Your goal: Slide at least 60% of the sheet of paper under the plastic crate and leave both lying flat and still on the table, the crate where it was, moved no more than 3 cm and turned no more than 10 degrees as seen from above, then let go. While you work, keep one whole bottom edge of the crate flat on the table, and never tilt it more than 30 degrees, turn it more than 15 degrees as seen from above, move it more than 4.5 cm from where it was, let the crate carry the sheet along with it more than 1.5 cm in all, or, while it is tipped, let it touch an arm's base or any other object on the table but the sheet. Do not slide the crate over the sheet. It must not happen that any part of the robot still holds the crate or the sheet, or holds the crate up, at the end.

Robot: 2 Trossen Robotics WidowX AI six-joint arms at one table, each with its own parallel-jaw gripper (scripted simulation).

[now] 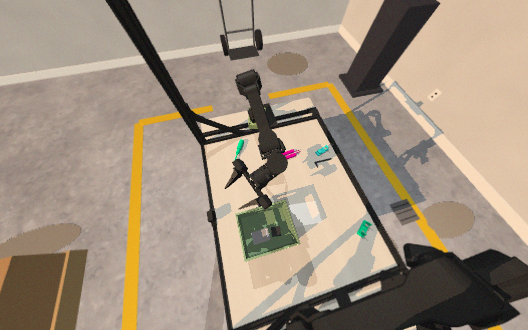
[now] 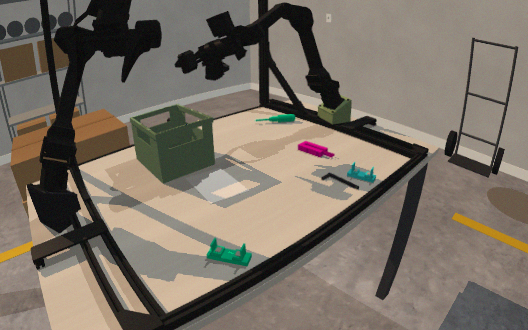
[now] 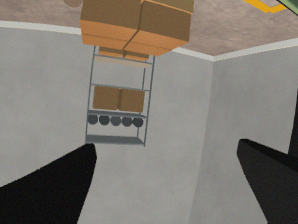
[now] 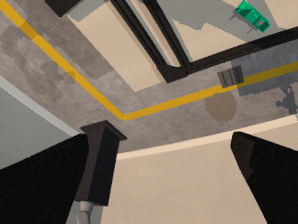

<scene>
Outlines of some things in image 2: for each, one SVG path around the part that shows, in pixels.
The left gripper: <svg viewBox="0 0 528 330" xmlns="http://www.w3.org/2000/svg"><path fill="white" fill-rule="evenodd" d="M229 70L229 65L222 62L222 59L225 58L220 57L215 50L215 43L219 39L210 41L212 44L208 42L208 44L206 43L198 47L199 52L197 51L195 55L191 50L179 54L178 60L175 63L175 67L180 67L183 73L187 74L197 69L197 63L202 62L202 66L206 66L205 78L214 81L225 75L224 72Z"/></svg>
The right gripper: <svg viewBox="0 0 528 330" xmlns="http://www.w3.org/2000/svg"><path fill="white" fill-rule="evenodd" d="M159 21L137 21L135 29L129 29L127 23L131 6L129 0L98 0L97 6L99 10L96 20L93 20L92 23L93 32L82 33L78 26L60 27L55 33L54 41L65 54L69 54L76 85L80 84L83 59L86 56L84 49L87 43L94 43L95 50L103 52L103 55L107 58L125 56L121 81L124 83L138 57L142 53L150 51L150 48L161 46L162 33Z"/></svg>
</scene>
